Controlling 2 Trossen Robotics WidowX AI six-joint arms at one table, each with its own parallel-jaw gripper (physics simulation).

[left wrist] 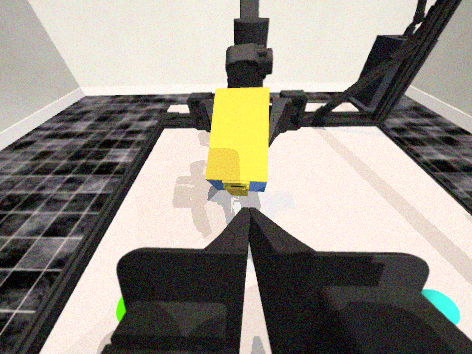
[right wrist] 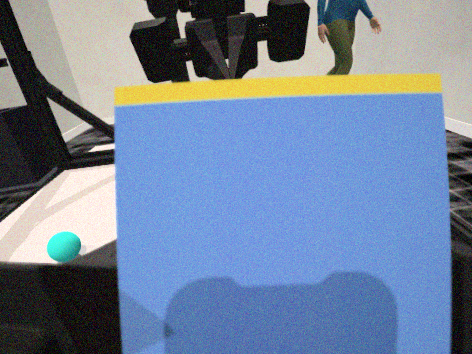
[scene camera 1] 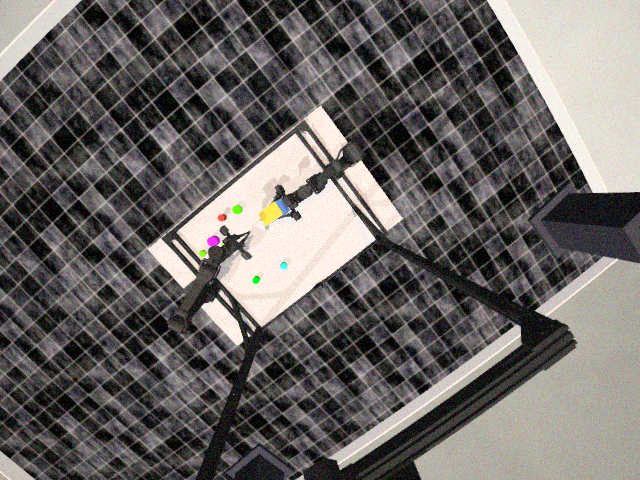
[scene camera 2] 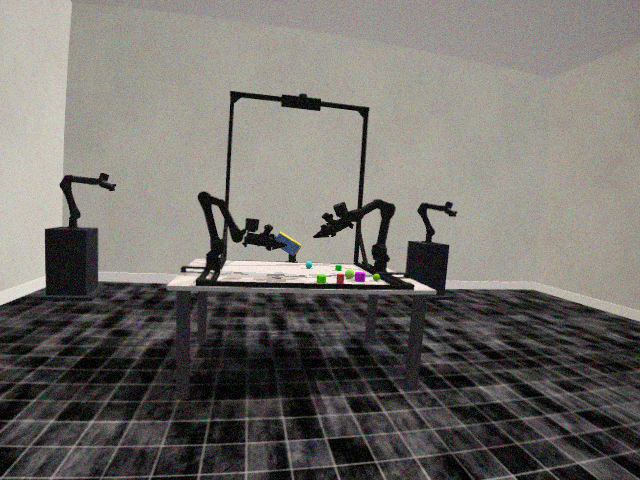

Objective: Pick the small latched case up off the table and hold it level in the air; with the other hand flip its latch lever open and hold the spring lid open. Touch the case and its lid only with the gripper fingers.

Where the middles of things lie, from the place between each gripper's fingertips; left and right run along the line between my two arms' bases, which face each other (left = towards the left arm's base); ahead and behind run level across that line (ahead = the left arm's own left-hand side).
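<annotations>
My right gripper: now right at the small case [right wrist: 314, 207]. Cyan ball [right wrist: 64, 246], from my right hand: 140 mm below, 240 mm behind, 190 mm to the left. By its middle, small case nearer to my right gripper than to my left hand.
My left hand: 4 cm above the small case, 14 cm to the left of it, 1 cm past it. Cyan ball, from my left hand: 19 cm below, 25 cm behind, 5 cm to the left.
</annotations>
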